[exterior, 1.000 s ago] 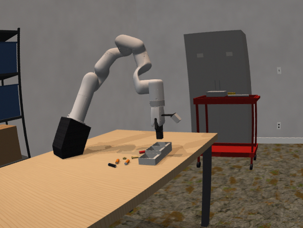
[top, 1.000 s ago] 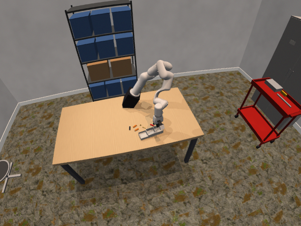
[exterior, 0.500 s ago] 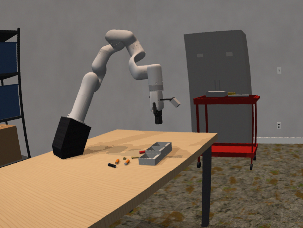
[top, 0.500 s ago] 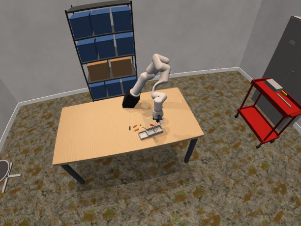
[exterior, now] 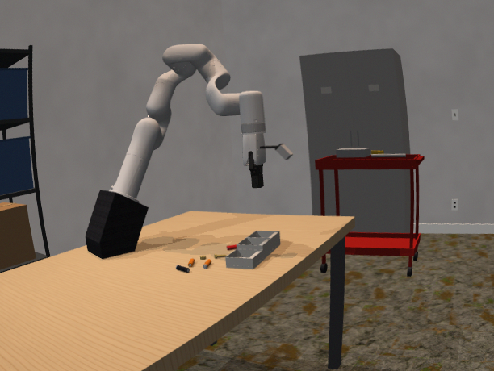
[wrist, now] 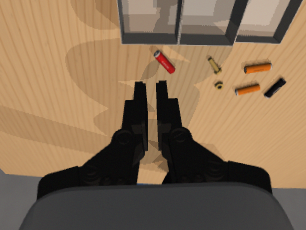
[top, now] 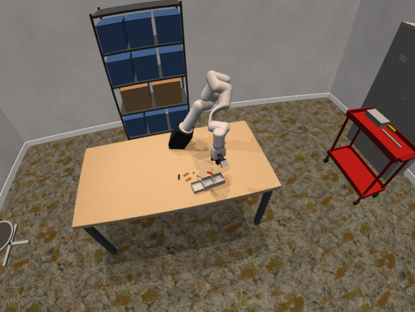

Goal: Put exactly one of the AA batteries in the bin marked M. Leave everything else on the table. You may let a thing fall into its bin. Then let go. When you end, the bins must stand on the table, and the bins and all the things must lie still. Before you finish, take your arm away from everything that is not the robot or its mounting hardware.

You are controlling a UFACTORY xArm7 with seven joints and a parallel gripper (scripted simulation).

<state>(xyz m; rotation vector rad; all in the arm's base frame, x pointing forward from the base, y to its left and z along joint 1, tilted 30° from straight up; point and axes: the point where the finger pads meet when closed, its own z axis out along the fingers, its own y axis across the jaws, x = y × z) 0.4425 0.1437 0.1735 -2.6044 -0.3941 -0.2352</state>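
My gripper is now 80 mm past the red AA battery, 50 mm to the left of it and 210 mm above it. Also, from my hand: brass bolt: 60 mm behind, 150 mm to the right, 210 mm below; then brass nut: 100 mm behind, 180 mm to the right, 210 mm below; then bin tray: 30 mm ahead, 80 mm to the right, 200 mm below.
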